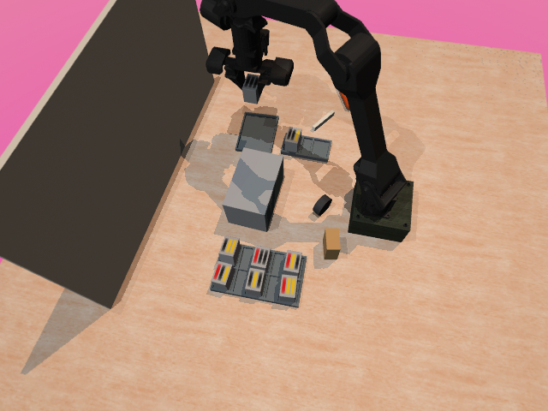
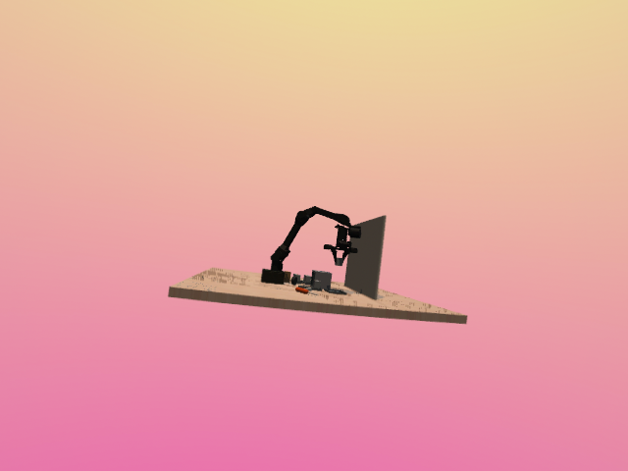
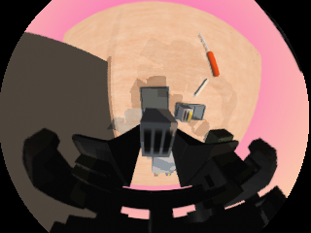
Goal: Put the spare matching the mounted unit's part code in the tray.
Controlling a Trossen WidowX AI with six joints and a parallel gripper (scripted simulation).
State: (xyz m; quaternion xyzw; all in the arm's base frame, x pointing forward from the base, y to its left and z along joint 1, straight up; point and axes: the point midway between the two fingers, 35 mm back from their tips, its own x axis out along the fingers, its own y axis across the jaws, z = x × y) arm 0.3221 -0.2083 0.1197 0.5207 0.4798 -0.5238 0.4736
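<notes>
My gripper tip is 16 cm above the grey tray. Also, from my gripper tip: grey mounted unit (21 cm to the left, 11 cm below, 4 cm behind); two-slot rack (15 cm below, 14 cm behind, 3 cm to the left); grey spare (2 cm above).
</notes>
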